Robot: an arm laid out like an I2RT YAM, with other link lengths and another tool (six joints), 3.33 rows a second.
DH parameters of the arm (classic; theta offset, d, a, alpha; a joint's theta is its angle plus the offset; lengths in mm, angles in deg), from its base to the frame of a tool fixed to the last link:
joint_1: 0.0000 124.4 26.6 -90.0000
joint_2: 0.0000 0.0 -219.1 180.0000
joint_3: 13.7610 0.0 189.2 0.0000
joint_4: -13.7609 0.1 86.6 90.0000
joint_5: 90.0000 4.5 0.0 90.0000
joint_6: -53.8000 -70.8 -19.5 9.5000
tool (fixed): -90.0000 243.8 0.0 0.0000
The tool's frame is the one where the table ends.
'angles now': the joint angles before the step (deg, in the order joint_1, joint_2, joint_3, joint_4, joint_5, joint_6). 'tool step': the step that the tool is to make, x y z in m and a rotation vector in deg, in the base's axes. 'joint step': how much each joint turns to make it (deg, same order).
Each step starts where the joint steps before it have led.
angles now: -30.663 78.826 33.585 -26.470 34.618 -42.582
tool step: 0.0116 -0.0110 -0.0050 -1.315 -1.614 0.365
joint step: -0.929 3.058 -0.463 6.489 -0.164 -1.598
